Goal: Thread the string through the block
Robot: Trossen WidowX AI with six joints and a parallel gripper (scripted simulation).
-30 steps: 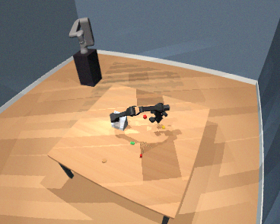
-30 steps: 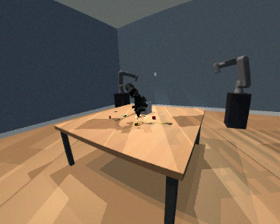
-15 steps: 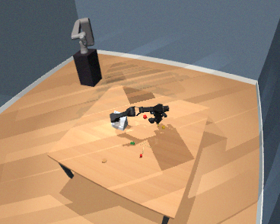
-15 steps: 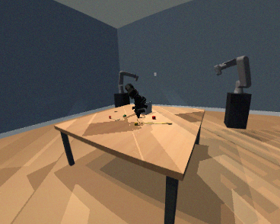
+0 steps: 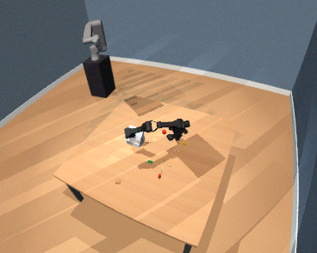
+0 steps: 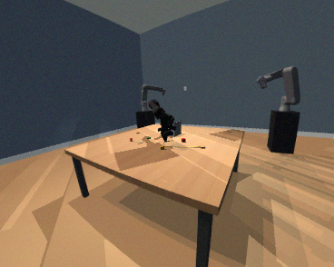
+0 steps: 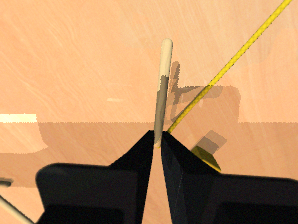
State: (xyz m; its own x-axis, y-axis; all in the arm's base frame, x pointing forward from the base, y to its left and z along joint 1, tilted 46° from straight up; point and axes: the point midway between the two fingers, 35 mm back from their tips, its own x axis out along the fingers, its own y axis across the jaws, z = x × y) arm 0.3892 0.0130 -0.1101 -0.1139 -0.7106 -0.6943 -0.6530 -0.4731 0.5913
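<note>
Right now my gripper tip is 150 mm past the red block, 90 mm to the right of it and 20 mm above it. Round my gripper tip: green piece 160 mm behind, 270 mm to the right, 30 mm below; then thin wooden stick 10 mm behind, 10 mm to the left; then yellow cube 70 mm ahead, 10 mm to the left, 20 mm below.
</note>
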